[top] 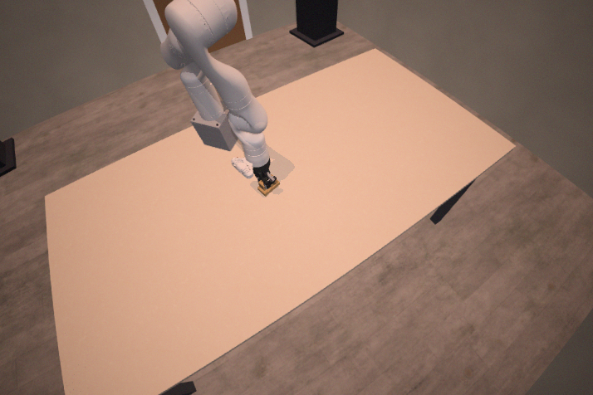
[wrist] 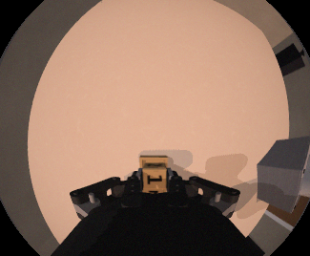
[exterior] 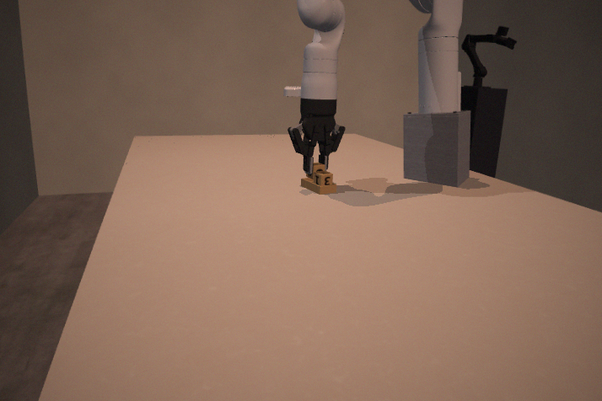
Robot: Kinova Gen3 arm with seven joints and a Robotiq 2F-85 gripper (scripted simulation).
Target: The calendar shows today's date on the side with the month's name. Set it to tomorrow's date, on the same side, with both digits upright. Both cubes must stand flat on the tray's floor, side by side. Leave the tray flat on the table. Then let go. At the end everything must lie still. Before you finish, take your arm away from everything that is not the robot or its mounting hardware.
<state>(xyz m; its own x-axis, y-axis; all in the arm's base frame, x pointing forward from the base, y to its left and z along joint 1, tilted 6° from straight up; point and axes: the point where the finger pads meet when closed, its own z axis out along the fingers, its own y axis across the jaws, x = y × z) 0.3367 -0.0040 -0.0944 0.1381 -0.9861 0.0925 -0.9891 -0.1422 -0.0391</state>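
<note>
The wooden tray is 2 cm to the left of my hand and 4 cm below it.
</note>
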